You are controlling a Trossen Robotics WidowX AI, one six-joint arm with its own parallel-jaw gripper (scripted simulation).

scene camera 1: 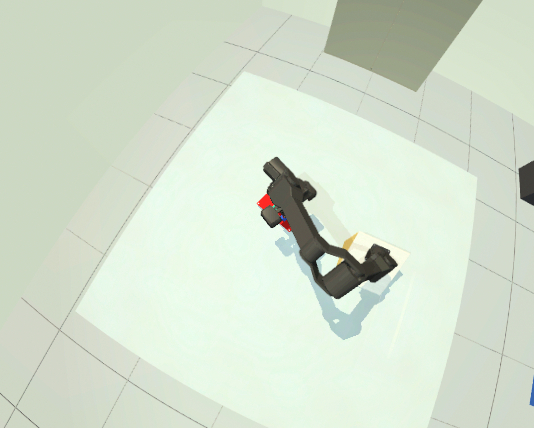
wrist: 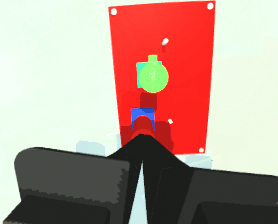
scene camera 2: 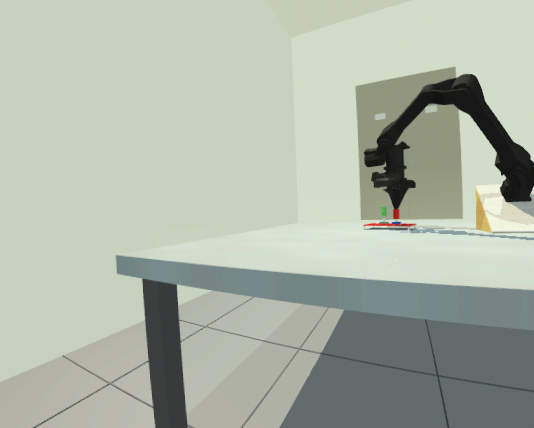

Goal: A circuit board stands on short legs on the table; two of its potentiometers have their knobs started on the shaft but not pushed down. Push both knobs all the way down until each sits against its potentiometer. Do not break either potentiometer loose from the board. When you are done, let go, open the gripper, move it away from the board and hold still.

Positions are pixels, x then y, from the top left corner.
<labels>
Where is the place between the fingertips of my gripper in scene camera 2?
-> At 396,209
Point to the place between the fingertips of my gripper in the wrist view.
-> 144,140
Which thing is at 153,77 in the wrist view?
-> A green knob.
</labels>
